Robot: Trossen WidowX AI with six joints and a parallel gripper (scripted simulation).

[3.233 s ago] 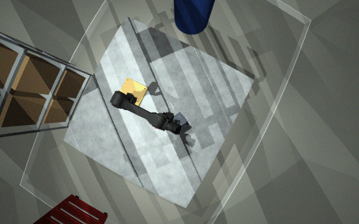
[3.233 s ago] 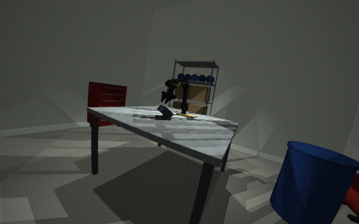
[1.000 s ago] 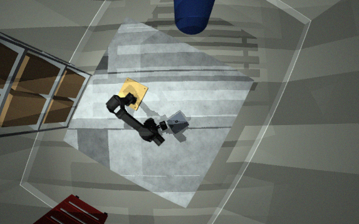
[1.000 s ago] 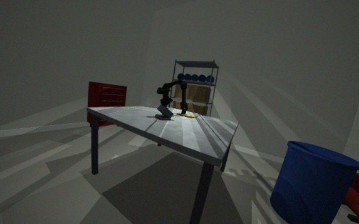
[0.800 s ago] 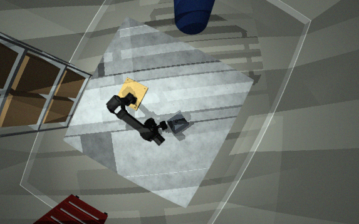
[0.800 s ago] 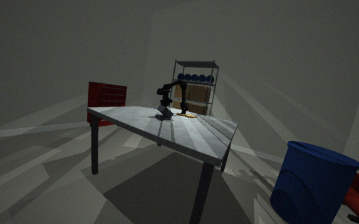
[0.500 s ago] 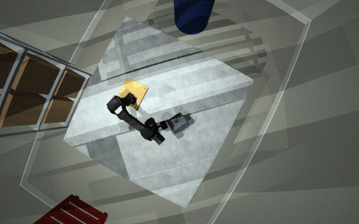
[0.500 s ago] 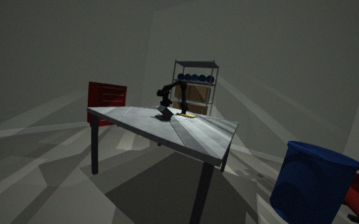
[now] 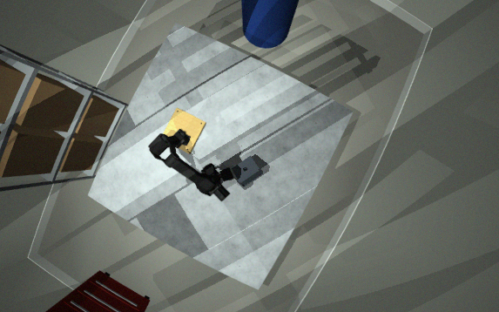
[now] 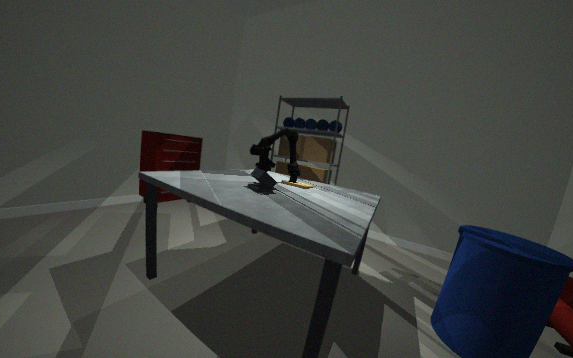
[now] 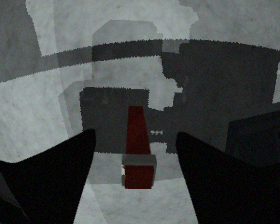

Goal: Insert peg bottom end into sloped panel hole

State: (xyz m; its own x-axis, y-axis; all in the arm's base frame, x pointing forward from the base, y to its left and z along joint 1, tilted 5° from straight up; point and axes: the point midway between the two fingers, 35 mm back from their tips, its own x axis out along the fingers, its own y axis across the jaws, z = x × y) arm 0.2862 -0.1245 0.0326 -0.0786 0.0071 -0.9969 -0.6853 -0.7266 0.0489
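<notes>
My gripper tip is now 20 mm below the red peg. Round my gripper tip: sloped grey panel (140 mm ahead, 100 mm to the left, 30 mm above).
</notes>
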